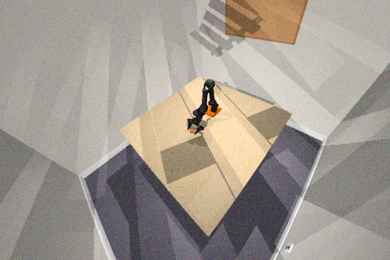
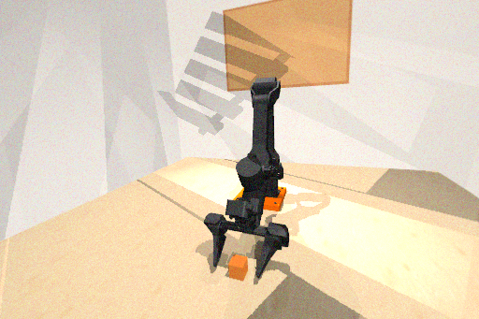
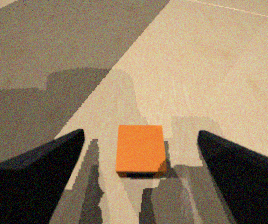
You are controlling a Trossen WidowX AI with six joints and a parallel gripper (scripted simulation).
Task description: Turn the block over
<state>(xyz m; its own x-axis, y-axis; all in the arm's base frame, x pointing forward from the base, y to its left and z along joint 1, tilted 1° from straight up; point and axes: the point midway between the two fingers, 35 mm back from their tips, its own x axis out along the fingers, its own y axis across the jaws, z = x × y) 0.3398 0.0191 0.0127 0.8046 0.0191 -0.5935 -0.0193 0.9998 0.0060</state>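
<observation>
My gripper tip is now 20 mm past the block.
</observation>
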